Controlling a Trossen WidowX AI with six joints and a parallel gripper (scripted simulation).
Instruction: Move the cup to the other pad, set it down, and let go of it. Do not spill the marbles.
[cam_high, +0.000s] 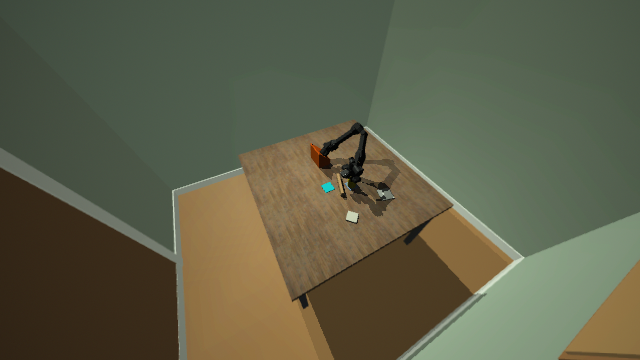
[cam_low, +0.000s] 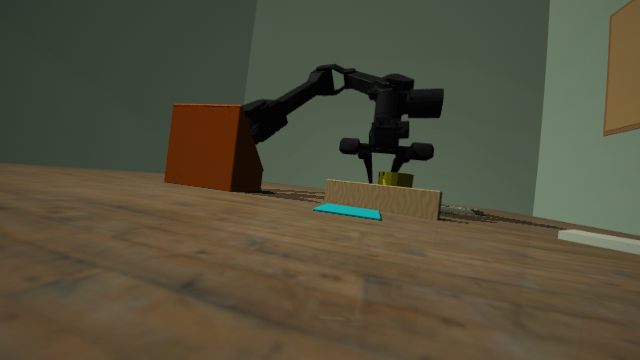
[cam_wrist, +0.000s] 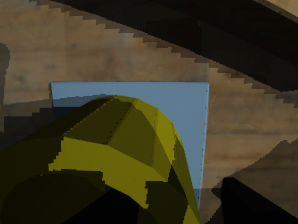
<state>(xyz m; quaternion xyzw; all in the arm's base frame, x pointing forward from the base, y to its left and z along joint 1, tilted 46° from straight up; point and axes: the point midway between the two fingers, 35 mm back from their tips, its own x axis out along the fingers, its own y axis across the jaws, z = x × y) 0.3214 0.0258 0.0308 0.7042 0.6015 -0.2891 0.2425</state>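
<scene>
My gripper tip is 30 mm short of the light blue pad and 40 mm above it. Also, from my gripper tip: wooden block: 20 mm behind, 80 mm to the right, 20 mm below; cyan pad: 60 mm behind, 170 mm to the right, 40 mm below; cup: 30 mm ahead.
</scene>
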